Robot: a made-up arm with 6 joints. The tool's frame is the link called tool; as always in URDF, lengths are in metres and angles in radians.
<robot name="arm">
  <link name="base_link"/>
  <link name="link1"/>
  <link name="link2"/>
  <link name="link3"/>
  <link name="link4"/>
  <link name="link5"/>
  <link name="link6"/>
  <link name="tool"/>
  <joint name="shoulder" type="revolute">
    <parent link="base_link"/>
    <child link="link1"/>
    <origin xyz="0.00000 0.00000 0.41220"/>
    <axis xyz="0 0 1"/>
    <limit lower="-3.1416" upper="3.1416"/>
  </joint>
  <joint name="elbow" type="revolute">
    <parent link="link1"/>
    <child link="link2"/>
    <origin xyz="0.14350 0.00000 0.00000"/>
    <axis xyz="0 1 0"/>
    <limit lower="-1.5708" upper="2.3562"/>
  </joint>
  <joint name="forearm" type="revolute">
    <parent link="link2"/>
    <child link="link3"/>
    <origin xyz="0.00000 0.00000 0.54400"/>
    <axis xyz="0 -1 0"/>
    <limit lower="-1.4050" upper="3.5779"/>
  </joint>
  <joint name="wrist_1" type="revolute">
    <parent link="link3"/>
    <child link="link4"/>
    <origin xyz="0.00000 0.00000 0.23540"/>
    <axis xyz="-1 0 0"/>
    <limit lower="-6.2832" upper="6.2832"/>
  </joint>
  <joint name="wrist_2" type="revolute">
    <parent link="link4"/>
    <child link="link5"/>
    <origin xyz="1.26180 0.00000 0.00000"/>
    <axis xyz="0 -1 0"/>
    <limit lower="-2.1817" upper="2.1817"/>
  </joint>
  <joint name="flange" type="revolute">
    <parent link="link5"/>
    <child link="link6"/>
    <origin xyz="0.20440 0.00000 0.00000"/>
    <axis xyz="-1 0 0"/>
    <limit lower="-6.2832" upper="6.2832"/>
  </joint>
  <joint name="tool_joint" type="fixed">
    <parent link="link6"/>
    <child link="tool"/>
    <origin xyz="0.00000 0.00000 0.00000"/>
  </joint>
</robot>
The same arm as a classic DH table. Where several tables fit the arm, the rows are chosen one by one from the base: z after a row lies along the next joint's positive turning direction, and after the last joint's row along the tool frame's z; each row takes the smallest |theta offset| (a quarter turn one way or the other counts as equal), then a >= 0, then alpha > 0; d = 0 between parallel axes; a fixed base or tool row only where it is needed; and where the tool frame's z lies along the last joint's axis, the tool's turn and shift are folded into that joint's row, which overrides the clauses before.
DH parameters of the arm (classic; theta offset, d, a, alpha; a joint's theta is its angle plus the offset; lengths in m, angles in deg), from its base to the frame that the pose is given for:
shoulder: 0 0.4122 0.1435 -90
elbow: -90 0 0.544 180
forearm: 0 0 0.2354 -90
wrist_1: 0 -1.2618 0 90
wrist_2: 0 0 0 -90
flange: 90 -0.2044 0 90
tool (fixed): -90 0 0 0
Joint limits (deg, base to tool): -180..180 -90..135 -80.5..205 -360..360 -125..125 -360..360

